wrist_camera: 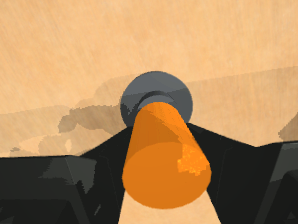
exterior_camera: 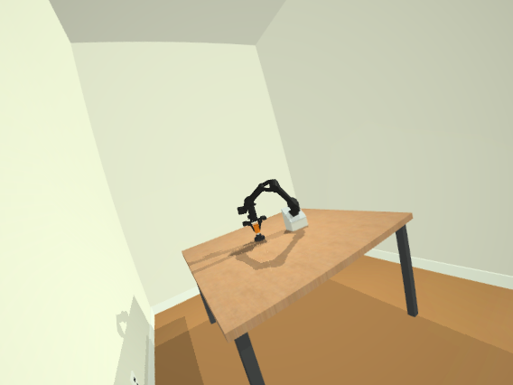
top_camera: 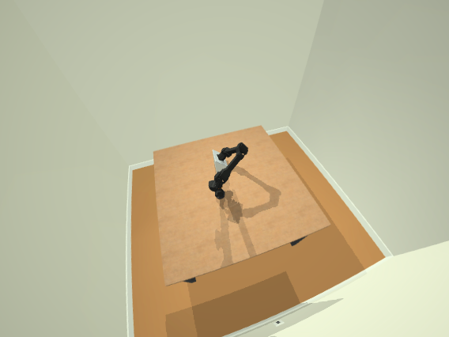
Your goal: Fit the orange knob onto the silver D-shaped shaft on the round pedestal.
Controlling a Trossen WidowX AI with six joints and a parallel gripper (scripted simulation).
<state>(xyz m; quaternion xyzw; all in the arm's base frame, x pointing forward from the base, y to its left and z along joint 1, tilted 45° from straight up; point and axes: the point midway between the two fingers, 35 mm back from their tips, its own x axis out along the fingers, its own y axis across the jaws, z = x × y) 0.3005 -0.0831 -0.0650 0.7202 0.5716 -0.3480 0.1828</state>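
Right now the orange knob is 3 cm above my gripper tip. From my gripper tip the other things lie so: pedestal (4 cm below).
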